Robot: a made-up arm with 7 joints. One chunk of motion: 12 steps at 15 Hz.
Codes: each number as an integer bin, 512 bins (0 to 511) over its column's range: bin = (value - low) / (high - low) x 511, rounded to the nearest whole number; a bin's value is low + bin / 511 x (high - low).
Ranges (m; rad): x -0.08..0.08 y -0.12..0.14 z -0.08..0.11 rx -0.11..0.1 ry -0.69..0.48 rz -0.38..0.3
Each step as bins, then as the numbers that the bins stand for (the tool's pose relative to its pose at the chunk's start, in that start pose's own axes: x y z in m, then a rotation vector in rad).
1 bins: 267 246 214 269 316 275
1 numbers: 0.0036 0.0052 -0.0004 0.0005 0.0335 -0.0141
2 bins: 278 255 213 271 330 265
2 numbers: 0.0070 0.0097 -0.0008 0.0014 0.0656 -0.0274
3 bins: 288 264 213 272 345 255
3 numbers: 0.0102 0.0143 -0.0008 0.0018 0.0999 -0.0407
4 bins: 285 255 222 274 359 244
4 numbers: 0.0092 0.0097 0.0025 0.0026 0.1320 -0.0553
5 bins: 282 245 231 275 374 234
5 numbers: 0.0083 0.0047 0.0059 0.0030 0.1663 -0.0686
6 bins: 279 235 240 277 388 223
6 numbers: 0.0074 -0.0004 0.0092 0.0038 0.1984 -0.0832
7 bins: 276 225 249 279 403 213
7 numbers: 0.0064 -0.0055 0.0126 0.0047 0.2327 -0.0966
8 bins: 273 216 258 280 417 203
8 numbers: 0.0055 -0.0101 0.0159 0.0051 0.2648 -0.1099
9 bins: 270 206 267 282 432 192
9 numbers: 0.0045 -0.0152 0.0193 0.0059 0.2991 -0.1245
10 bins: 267 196 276 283 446 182
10 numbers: 0.0036 -0.0203 0.0226 0.0063 0.3312 -0.1378
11 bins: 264 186 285 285 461 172
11 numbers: 0.0027 -0.0254 0.0260 0.0071 0.3655 -0.1511
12 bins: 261 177 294 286 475 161
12 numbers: 0.0017 -0.0299 0.0293 0.0075 0.3976 -0.1658
